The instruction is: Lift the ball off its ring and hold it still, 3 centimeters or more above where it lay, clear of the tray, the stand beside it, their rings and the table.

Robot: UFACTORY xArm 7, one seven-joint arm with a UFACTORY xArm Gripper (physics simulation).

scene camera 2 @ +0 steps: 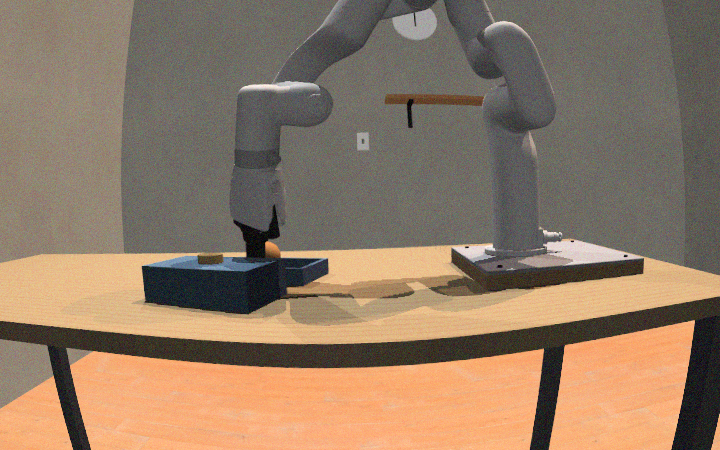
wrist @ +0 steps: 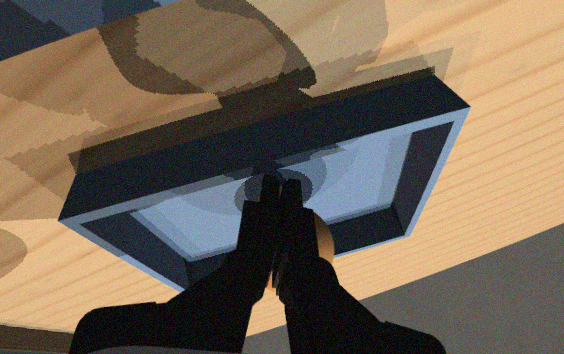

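Where they show: gripper, fingertip midpoint: (wrist: 276, 199); arm's base, origin of the base link: (scene camera 2: 516, 252).
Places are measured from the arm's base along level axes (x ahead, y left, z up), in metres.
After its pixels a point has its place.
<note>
The orange ball (scene camera 2: 272, 249) @[x 0.429, y 0.083, z 0.023 m] (wrist: 325, 239) @[x 0.468, y 0.082, z 0.016 m] is partly hidden by the black fingers in both views. In the wrist view it shows beside the right finger, with a sliver between the fingers. My gripper (scene camera 2: 255, 249) @[x 0.451, y 0.111, z 0.002 m] (wrist: 276, 199) @[x 0.451, y 0.111, z 0.002 m] is shut with nothing between its fingertips. The fingers point down over the blue tray (scene camera 2: 314, 271) @[x 0.353, y 0.087, z -0.014 m] (wrist: 350, 114) @[x 0.496, y 0.132, z -0.016 m], right beside the ball. The ball's ring is hidden, so whether the ball rests on it I cannot tell. The blue stand (scene camera 2: 196, 286) @[x 0.452, y 0.334, z 0.001 m] (wrist: 30, 30) is beside the tray and has a tan ring (scene camera 2: 210, 258) @[x 0.451, y 0.286, z 0.033 m] on top.
The wooden table (scene camera 2: 403, 323) @[x 0.173, y 0.366, z -0.029 m] (wrist: 510, 165) @[x 0.645, y 0.008, z -0.029 m] carries the tray and stand. The arm's base plate (scene camera 2: 600, 261) @[x -0.137, y 0.150, z -0.002 m] is at the right of the scene view. A wooden shelf (scene camera 2: 435, 99) is on the wall behind the arm.
</note>
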